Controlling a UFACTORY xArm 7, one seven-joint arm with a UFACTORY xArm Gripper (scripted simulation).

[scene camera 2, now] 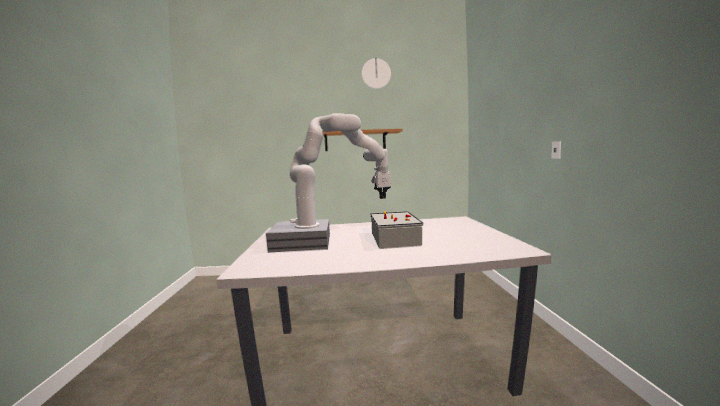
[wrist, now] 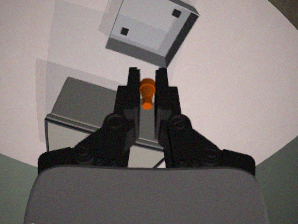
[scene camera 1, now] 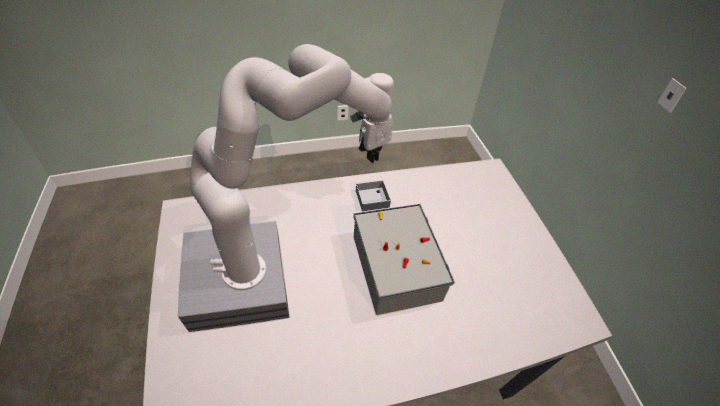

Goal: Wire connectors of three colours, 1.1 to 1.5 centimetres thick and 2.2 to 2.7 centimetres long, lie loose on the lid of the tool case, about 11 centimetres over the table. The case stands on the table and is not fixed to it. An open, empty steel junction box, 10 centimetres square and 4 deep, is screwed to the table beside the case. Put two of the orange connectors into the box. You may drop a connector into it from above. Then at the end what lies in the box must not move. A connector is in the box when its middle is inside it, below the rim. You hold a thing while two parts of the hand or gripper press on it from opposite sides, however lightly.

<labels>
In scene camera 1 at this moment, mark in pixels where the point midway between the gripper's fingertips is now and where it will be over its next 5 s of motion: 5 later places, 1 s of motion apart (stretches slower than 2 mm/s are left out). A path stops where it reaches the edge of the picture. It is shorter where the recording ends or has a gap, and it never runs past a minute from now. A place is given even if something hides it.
The gripper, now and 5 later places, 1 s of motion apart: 372, 159; 368, 192; 371, 172; 374, 159; 419, 220; 428, 256
</labels>
